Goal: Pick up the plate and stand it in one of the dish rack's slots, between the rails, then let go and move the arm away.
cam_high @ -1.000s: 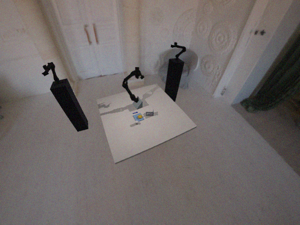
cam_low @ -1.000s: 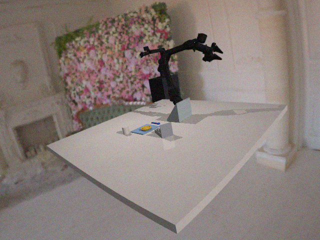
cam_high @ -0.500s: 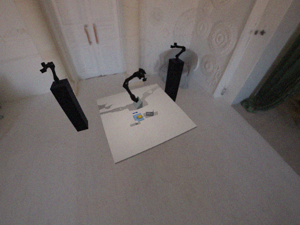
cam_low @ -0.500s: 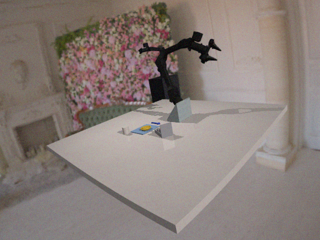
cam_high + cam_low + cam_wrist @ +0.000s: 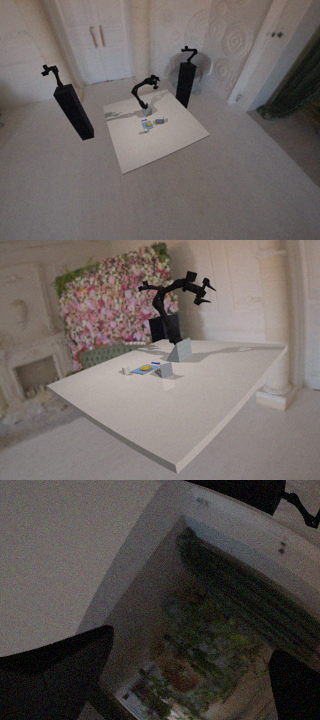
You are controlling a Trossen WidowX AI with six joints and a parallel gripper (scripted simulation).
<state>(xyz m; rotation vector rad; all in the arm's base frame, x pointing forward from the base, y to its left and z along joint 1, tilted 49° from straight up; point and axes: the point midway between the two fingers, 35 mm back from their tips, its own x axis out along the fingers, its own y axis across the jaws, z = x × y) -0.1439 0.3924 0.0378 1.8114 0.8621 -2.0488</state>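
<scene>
Right now my gripper tip is 410 mm short of the yellow plate, 320 mm to the left of it and 390 mm above it. Round my gripper tip: blue spoon: 290 mm ahead, 350 mm to the right, 410 mm below; grey dish rack: 400 mm ahead, 150 mm to the right, 390 mm below; flat blue sheet: 400 mm ahead, 340 mm to the right, 410 mm below.
</scene>
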